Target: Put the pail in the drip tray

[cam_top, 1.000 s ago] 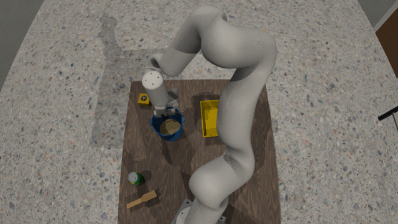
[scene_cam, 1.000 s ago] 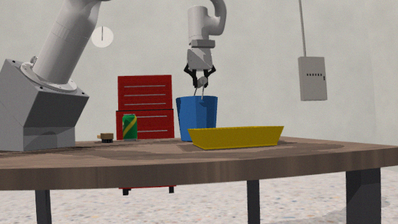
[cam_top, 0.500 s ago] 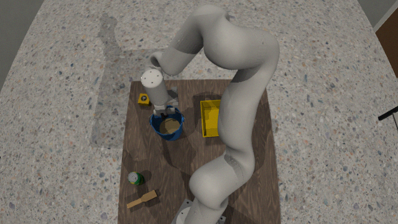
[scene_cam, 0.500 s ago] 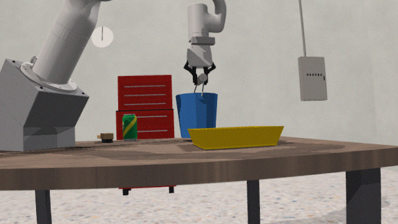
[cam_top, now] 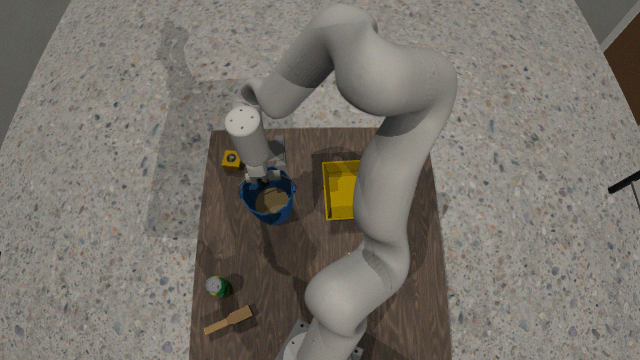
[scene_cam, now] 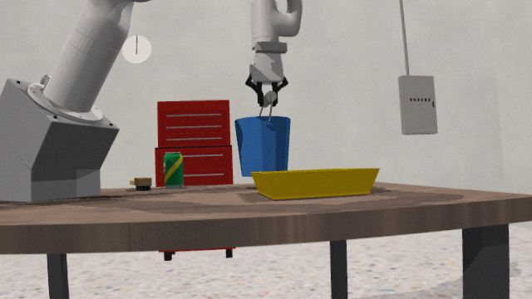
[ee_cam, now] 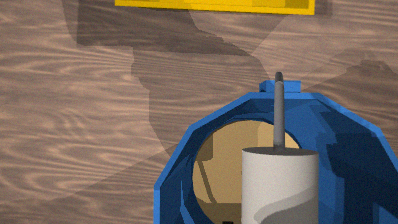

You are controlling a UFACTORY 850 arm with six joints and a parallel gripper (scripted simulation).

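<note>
Right now my hand is 1 cm past the blue pail and 9 cm above it. Round my hand: yellow drip tray: 2 cm behind, 30 cm to the right, 25 cm below; then pail handle: 1 cm behind, 3 cm below.
</note>
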